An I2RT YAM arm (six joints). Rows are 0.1 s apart.
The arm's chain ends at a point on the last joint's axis. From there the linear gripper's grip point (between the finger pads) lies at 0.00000 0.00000 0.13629 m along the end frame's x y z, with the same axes.
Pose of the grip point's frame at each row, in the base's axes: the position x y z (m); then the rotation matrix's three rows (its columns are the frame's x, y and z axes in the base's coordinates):
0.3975 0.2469 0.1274; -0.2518 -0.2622 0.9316; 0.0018 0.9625 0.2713; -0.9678 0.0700 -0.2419
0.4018 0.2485 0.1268; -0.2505 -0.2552 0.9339; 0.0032 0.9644 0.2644; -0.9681 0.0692 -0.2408
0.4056 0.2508 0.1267; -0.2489 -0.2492 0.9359; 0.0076 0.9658 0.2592; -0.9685 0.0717 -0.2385
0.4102 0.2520 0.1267; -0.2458 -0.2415 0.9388; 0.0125 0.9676 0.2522; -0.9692 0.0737 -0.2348
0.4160 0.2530 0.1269; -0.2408 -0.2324 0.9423; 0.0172 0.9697 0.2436; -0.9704 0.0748 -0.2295
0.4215 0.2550 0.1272; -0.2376 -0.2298 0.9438; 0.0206 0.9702 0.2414; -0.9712 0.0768 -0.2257
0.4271 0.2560 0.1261; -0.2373 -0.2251 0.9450; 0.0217 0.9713 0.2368; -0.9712 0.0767 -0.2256
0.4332 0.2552 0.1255; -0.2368 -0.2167 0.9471; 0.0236 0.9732 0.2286; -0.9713 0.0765 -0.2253
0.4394 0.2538 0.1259; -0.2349 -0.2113 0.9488; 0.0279 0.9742 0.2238; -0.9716 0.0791 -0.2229
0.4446 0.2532 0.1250; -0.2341 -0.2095 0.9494; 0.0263 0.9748 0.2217; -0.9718 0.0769 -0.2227
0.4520 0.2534 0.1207; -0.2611 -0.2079 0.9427; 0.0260 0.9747 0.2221; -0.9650 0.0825 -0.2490
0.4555 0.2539 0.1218; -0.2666 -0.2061 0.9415; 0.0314 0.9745 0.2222; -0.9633 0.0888 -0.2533
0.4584 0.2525 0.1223; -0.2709 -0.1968 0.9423; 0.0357 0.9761 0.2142; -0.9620 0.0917 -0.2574
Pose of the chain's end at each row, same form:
0.2705 0.2099 0.1604; -0.2518 -0.2622 0.9316; 0.0018 0.9625 0.2713; -0.9678 0.0700 -0.2419
0.2745 0.2125 0.1596; -0.2505 -0.2552 0.9339; 0.0032 0.9644 0.2644; -0.9681 0.0692 -0.2408
0.2780 0.2155 0.1592; -0.2489 -0.2492 0.9359; 0.0076 0.9658 0.2592; -0.9685 0.0717 -0.2385
0.2823 0.2176 0.1587; -0.2458 -0.2415 0.9388; 0.0125 0.9676 0.2522; -0.9692 0.0737 -0.2348
0.2876 0.2198 0.1582; -0.2408 -0.2324 0.9423; 0.0172 0.9697 0.2436; -0.9704 0.0748 -0.2295
0.2929 0.2221 0.1580; -0.2376 -0.2298 0.9438; 0.0206 0.9702 0.2414; -0.9712 0.0768 -0.2257
0.2983 0.2237 0.1568; -0.2373 -0.2251 0.9450; 0.0217 0.9713 0.2368; -0.9712 0.0767 -0.2256
0.3041 0.2240 0.1562; -0.2368 -0.2167 0.9471; 0.0236 0.9732 0.2286; -0.9713 0.0765 -0.2253
0.3101 0.2233 0.1563; -0.2349 -0.2113 0.9488; 0.0279 0.9742 0.2238; -0.9716 0.0791 -0.2229
0.3152 0.2230 0.1554; -0.2341 -0.2095 0.9494; 0.0263 0.9748 0.2217; -0.9718 0.0769 -0.2227
0.3235 0.2231 0.1546; -0.2611 -0.2079 0.9427; 0.0260 0.9747 0.2221; -0.9650 0.0825 -0.2490
0.3272 0.2236 0.1563; -0.2666 -0.2061 0.9415; 0.0314 0.9745 0.2222; -0.9633 0.0888 -0.2533
0.3300 0.2233 0.1574; -0.2709 -0.1968 0.9423; 0.0357 0.9761 0.2142; -0.9620 0.0917 -0.2574

